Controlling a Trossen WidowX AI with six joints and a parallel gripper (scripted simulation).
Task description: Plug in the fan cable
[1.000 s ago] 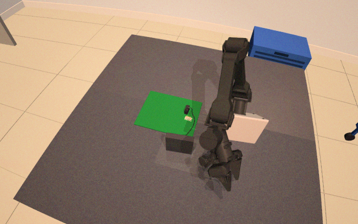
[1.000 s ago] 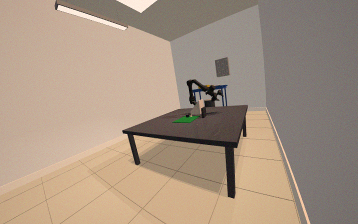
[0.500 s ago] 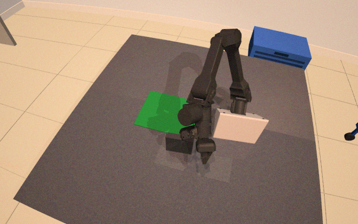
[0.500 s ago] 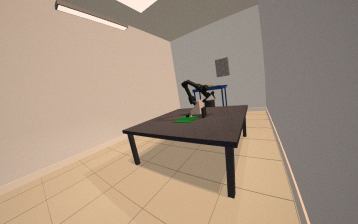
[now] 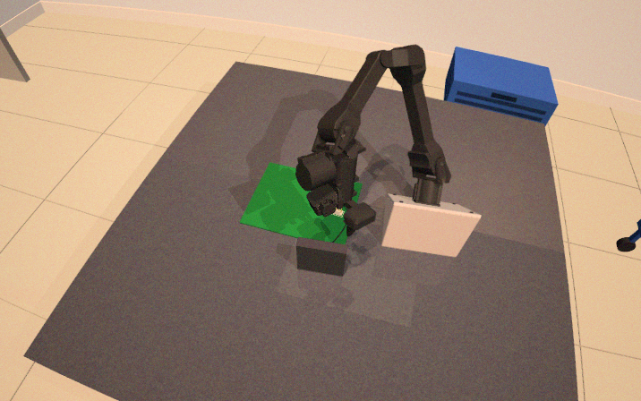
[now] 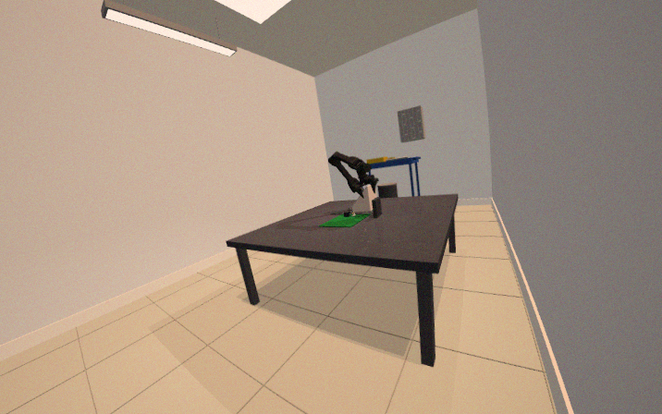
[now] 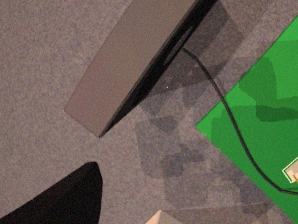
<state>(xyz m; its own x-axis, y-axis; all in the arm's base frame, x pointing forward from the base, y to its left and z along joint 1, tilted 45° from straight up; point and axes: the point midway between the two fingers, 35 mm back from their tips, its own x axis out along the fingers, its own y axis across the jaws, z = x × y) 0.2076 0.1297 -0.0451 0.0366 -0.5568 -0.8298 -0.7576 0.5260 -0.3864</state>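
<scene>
My gripper tip is now 40 mm short of the black plug, 180 mm to the left of it and 120 mm above it. The rest, counted from my gripper tip: green board (120 mm ahead, 140 mm to the right, 150 mm below); dark grey fan block (20 mm ahead, 50 mm to the left, 80 mm below).
</scene>
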